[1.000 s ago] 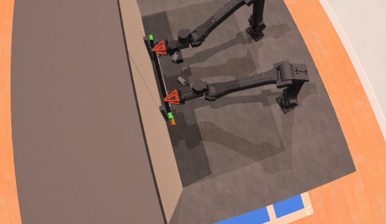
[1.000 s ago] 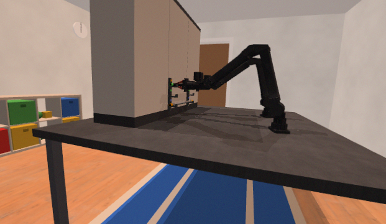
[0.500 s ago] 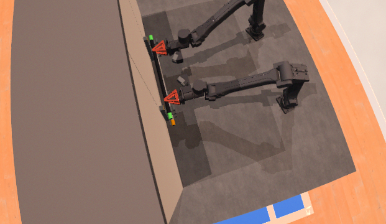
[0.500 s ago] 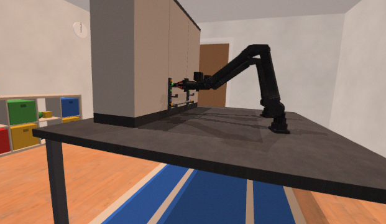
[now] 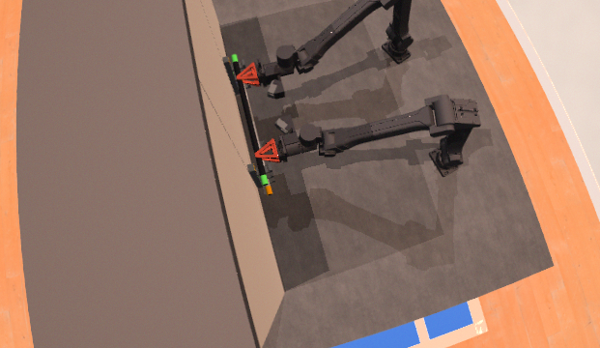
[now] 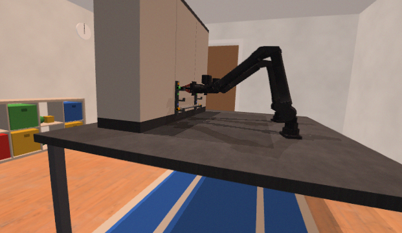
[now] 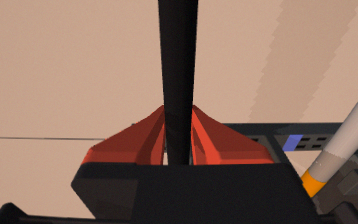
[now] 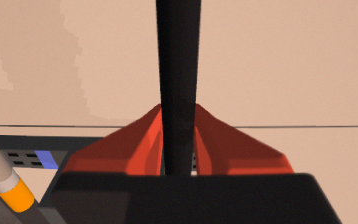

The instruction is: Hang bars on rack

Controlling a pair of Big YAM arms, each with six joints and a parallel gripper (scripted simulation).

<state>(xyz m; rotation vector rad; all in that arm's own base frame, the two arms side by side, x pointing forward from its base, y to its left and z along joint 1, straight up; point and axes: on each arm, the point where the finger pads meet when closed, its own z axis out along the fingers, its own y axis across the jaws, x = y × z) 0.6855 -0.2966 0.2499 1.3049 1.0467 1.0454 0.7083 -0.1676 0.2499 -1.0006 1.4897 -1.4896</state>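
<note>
The black bar lies 15 cm to the right of my left hand. From my left hand the other things lie so: beige wall unit: 20 cm above, 18 cm ahead, 14 cm to the right; silver bar: 15 cm to the right, 15 cm below, 1 cm behind.
</note>
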